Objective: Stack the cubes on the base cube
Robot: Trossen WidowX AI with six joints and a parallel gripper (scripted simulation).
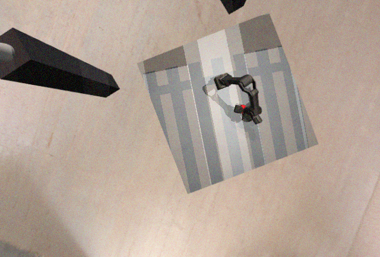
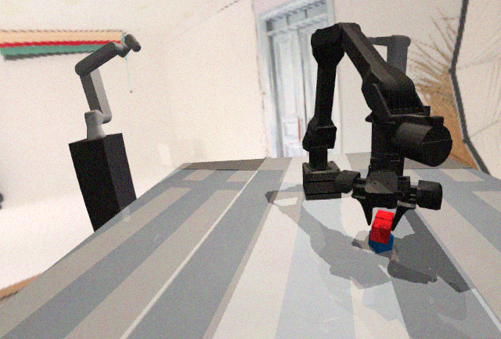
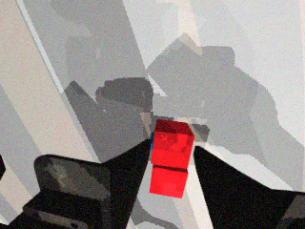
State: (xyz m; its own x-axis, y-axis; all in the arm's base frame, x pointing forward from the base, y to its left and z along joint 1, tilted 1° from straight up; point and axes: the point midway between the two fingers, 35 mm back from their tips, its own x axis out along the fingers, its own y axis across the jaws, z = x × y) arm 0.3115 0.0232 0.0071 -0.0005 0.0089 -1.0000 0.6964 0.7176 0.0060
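Right now the blue base cube is 40 mm below my gripper tip, 10 mm to the left of it and 10 mm behind it.
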